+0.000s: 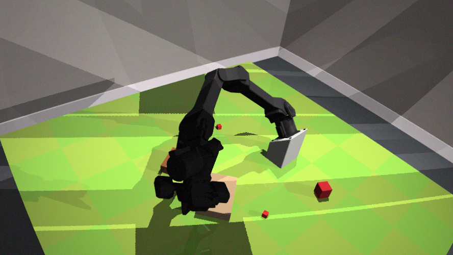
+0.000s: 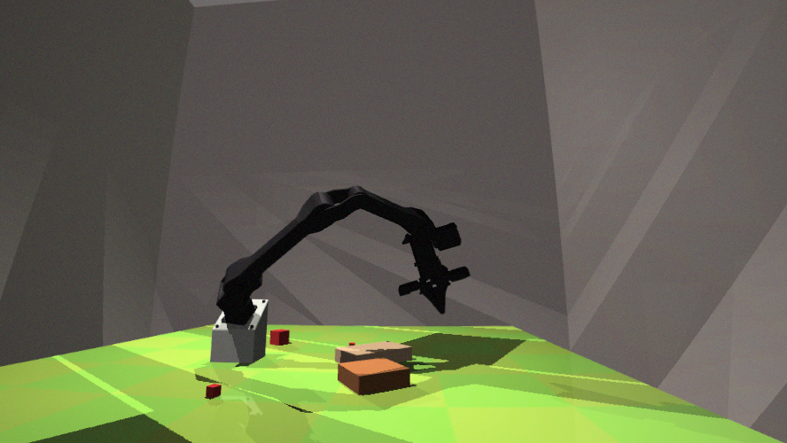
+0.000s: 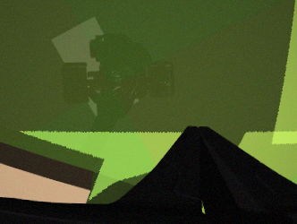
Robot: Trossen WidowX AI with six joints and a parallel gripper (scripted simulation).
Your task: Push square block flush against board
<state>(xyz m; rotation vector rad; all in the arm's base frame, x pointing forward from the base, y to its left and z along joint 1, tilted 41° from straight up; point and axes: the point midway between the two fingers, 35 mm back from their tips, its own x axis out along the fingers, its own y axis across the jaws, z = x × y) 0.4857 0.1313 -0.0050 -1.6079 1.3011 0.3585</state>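
Now: the tan board 170 mm behind my gripper tip, 90 mm below it and 60 mm to the right of it. Also, from my gripper tip: larger red cube 490 mm behind, 110 mm to the left, 90 mm below; then square block 240 mm to the right, 140 mm behind, 90 mm below.
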